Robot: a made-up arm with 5 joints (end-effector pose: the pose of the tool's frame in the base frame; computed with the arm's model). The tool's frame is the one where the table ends. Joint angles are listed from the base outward.
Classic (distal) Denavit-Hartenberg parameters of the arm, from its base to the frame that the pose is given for. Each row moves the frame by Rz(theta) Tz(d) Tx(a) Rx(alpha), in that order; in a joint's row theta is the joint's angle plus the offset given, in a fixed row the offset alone. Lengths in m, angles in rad.
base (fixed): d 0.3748, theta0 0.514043, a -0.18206, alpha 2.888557
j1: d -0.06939, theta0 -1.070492, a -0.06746, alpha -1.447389
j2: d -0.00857, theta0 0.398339, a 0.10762, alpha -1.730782
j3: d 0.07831, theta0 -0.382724, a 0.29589, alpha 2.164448
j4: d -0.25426, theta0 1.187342, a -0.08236, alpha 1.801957
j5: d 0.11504, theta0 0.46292, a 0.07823, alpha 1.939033
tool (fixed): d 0.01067, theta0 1.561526, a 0, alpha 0
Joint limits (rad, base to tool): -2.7..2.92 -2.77..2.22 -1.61..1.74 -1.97..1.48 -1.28..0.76
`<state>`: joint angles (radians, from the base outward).
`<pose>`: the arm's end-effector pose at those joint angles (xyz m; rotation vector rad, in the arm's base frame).
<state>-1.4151 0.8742 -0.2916 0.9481 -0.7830</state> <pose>-0.0476 0.1124 1.0488 0.5492 -0.9082 0.8841</pose>
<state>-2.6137 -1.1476 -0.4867 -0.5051 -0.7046</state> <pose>-0.3798 -0.5340 0.2609 0.2846 0.8265 -1.2576</pose>
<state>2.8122 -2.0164 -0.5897 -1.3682 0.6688</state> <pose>-0.0827 -0.1846 0.0180 1.9408 1.3992 -1.0303</pose>
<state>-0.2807 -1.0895 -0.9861 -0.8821 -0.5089</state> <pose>-0.0701 0.3352 0.1851 -1.4634 0.5342 1.7492</pose>
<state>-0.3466 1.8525 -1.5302 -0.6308 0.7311</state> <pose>0.2833 -0.2351 0.5777 2.4639 0.2935 0.4654</pose>
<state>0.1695 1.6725 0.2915 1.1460 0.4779</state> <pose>-0.4139 -0.4856 0.8784 1.7842 -2.1557 -0.2979</pose>
